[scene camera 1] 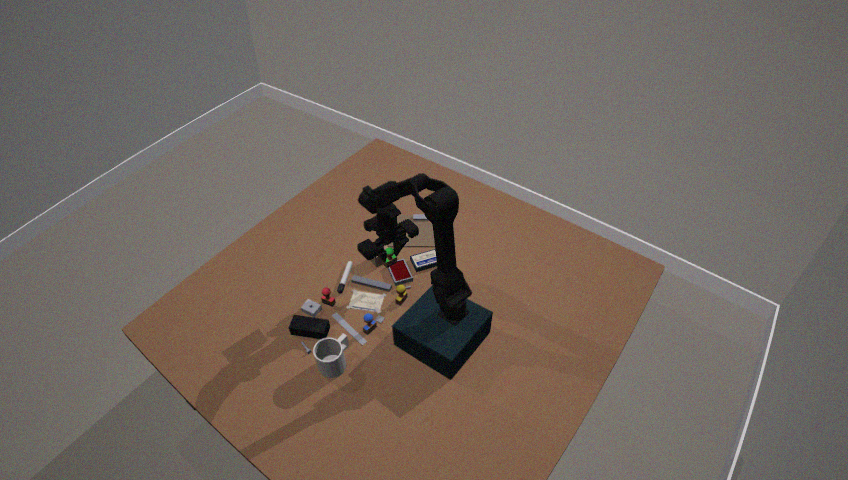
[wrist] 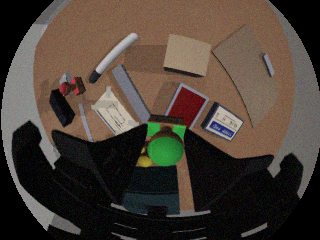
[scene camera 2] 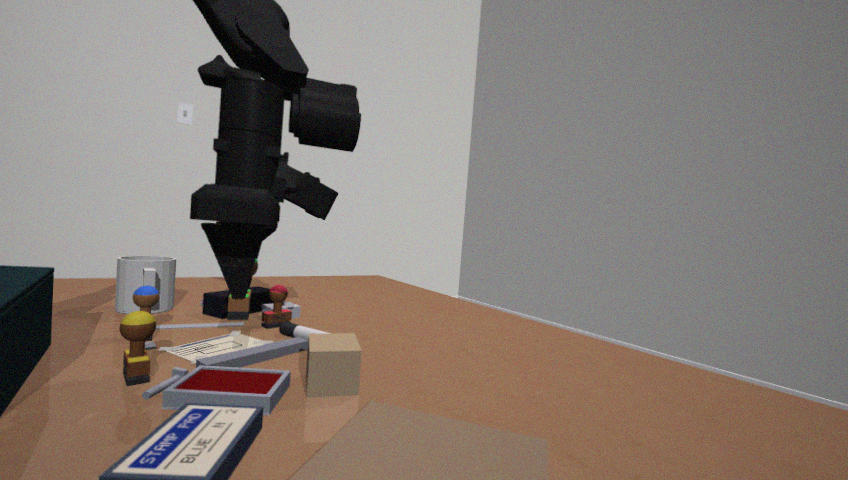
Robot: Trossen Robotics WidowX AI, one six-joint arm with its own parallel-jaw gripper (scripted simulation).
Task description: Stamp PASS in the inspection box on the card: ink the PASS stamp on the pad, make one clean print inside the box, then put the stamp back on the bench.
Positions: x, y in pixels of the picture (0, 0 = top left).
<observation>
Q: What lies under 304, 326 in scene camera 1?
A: A black box.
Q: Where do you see a tan block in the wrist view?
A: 189, 57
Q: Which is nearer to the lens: the yellow-knobbed stamp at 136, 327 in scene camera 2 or the black box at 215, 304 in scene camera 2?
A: The yellow-knobbed stamp.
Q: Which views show my gripper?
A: Scene camera 1, the wrist view and scene camera 2: all of them.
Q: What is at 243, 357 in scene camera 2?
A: A grey bar.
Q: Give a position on a red ink pad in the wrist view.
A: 186, 103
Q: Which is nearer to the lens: the white mug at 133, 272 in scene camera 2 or the yellow-knobbed stamp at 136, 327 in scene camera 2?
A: The yellow-knobbed stamp.
</observation>
